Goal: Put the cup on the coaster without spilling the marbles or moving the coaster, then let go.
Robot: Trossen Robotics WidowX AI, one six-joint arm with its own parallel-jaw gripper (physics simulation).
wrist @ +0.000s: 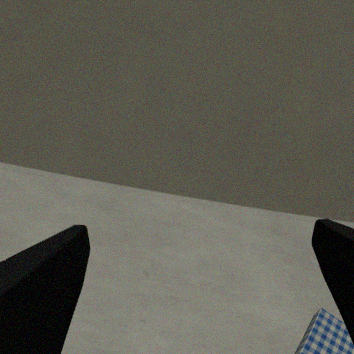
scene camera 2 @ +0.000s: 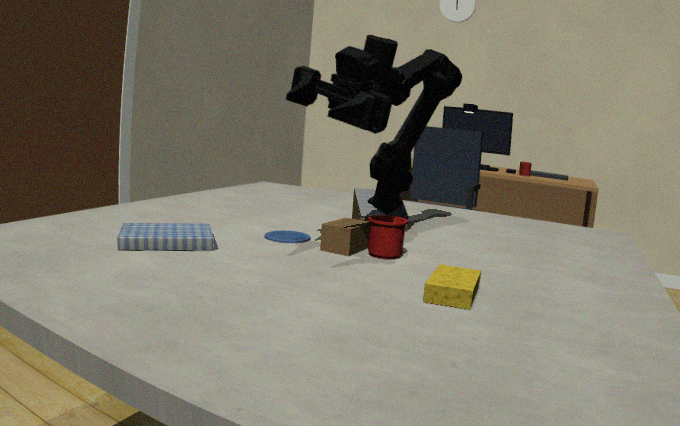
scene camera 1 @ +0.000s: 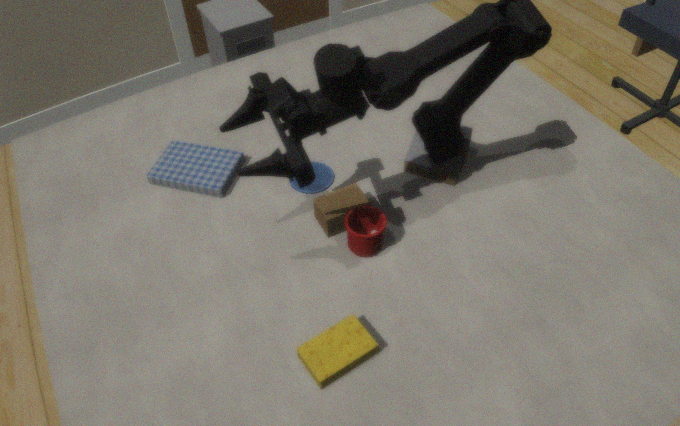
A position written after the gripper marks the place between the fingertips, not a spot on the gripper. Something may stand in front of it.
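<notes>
Red cup (scene camera 1: 360, 221), (scene camera 2: 386, 235); out of frame in the wrist view. Brown block (scene camera 1: 330, 210), (scene camera 2: 346, 236); in the wrist view, out of frame. Gripper (scene camera 1: 228, 151), (scene camera 2: 307, 104), (wrist: 204, 236).
</notes>
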